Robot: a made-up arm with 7 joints.
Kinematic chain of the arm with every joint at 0, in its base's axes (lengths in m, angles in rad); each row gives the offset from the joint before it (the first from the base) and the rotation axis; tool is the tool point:
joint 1: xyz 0 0.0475 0 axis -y
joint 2: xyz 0 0.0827 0 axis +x
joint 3: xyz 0 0 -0.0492 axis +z
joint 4: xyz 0 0 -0.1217 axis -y
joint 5: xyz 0 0 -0.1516 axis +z
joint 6: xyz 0 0 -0.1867 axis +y
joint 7: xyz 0 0 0 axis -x
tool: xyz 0 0 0
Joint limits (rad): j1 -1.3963..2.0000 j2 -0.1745..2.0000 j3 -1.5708..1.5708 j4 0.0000..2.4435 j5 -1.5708..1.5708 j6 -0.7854..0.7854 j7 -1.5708..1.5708
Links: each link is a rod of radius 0.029 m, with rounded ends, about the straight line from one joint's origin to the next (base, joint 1, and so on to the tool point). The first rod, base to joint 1, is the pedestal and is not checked.
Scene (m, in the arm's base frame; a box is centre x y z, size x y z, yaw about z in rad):
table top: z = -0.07
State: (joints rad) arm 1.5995 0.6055 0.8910 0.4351 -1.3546 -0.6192 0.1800
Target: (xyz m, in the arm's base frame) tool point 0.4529 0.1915 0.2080
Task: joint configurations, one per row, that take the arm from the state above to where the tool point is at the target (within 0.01 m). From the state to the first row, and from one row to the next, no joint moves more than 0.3 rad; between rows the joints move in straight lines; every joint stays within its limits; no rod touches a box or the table.
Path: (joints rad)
1: 1.6754 0.3916 0.8412 0.4079 -1.3546 -0.6192 0.1800
2: 1.7513 0.1776 0.7913 0.3806 -1.3546 -0.6192 0.1800
3: 1.8272 -0.0363 0.7415 0.3534 -1.3546 -0.6192 0.1800

